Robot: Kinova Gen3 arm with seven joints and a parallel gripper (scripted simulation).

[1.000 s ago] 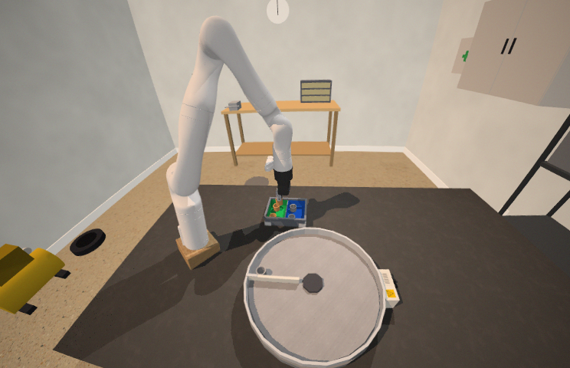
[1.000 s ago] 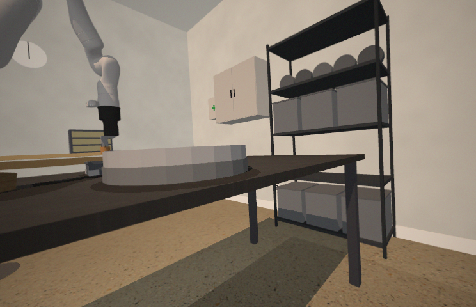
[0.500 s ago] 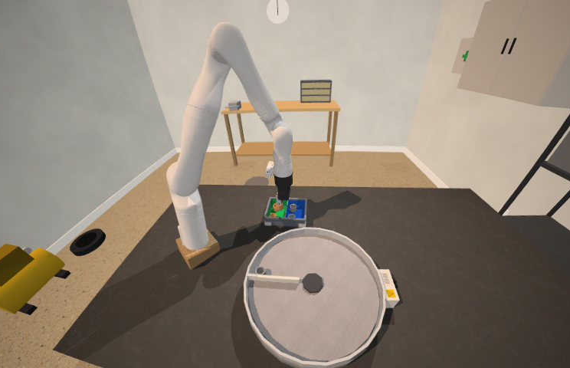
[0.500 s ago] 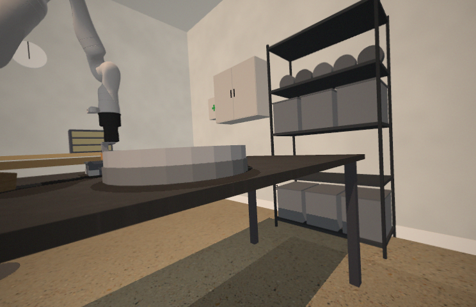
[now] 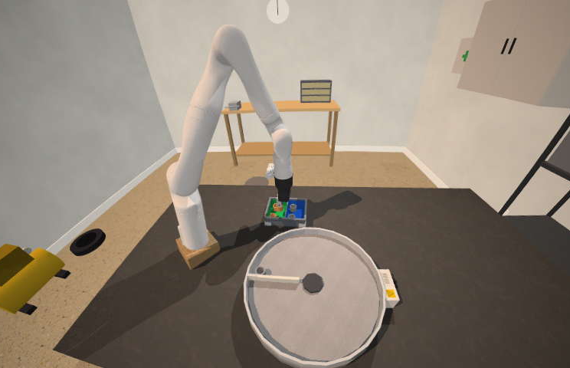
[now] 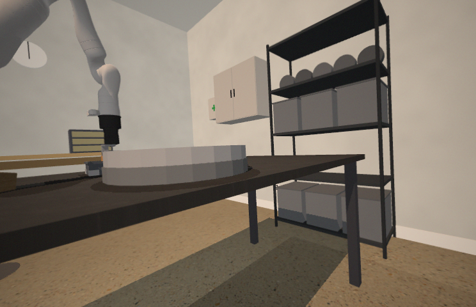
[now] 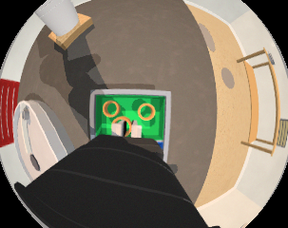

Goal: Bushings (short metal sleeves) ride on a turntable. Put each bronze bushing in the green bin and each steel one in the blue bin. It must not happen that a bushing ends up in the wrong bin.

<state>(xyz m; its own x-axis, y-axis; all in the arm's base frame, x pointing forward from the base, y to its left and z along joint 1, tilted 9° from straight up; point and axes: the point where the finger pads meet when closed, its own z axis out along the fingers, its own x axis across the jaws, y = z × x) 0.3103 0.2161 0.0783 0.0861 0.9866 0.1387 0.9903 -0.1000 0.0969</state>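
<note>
My hand is 4 cm above the green bin and 3 cm short of it. The rest, counted from my hand: turntable: 36 cm to the right, 14 cm ahead, 2 cm below.
</note>
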